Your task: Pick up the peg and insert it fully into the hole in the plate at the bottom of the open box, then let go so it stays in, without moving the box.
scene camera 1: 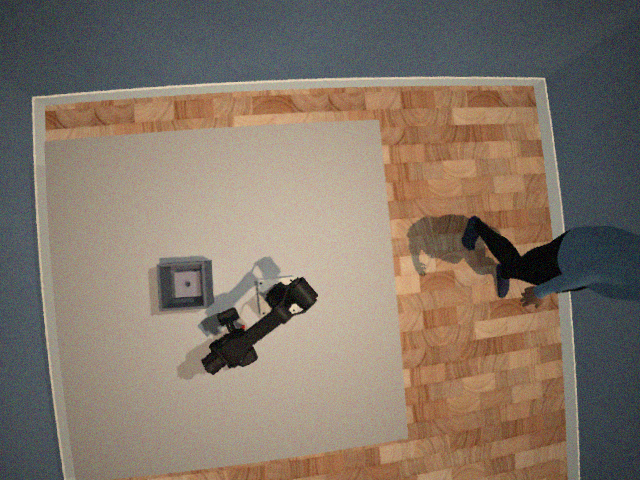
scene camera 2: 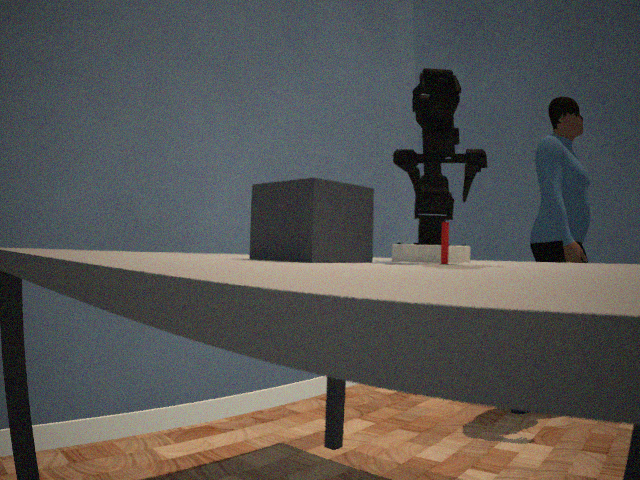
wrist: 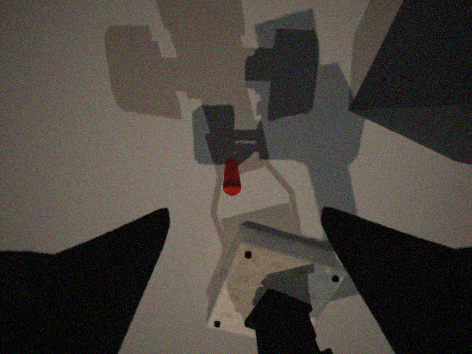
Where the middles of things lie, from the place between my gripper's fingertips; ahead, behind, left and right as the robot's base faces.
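From my hand, I find the grey box (scene camera 1: 167, 299) 150 mm to the right, 200 mm ahead and 50 mm below. The pale plate (scene camera 1: 182, 289) is likewise 150 mm to the right of my hand and 200 mm ahead of it, while being 90 mm below it.
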